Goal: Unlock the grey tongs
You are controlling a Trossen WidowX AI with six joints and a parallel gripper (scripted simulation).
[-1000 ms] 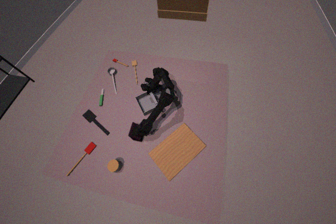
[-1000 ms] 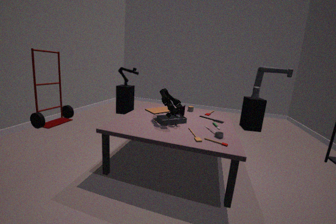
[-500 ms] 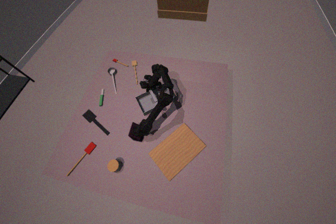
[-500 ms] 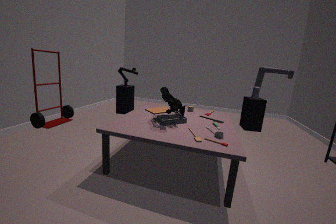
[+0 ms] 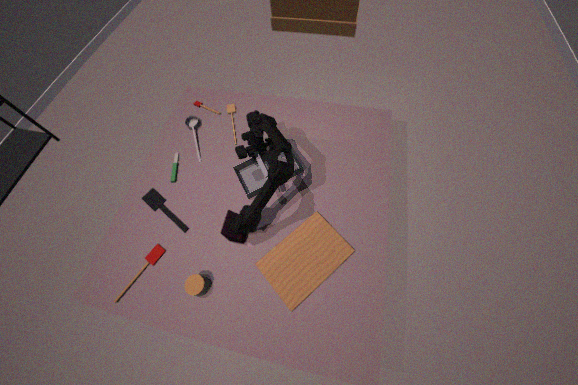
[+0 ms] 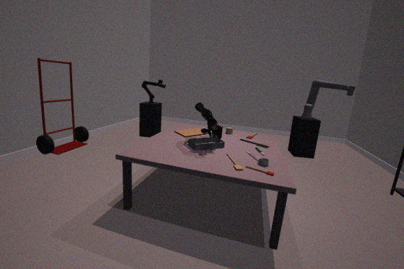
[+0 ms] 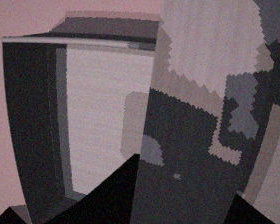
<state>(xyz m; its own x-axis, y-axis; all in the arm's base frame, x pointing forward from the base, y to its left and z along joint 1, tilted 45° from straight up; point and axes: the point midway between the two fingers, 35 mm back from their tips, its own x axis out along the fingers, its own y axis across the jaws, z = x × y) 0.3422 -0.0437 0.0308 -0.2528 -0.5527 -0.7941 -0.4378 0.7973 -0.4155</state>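
My gripper tip is now 43 cm past the wooden board, 25 cm to the left of it and 9 cm above it. Also, from my gripper tip: roasting tin: 7 cm below, 5 cm to the right, 2 cm behind; then green-handled tool: 46 cm to the left, 9 cm below; then black spatula: 45 cm to the left, 24 cm behind, 9 cm below.
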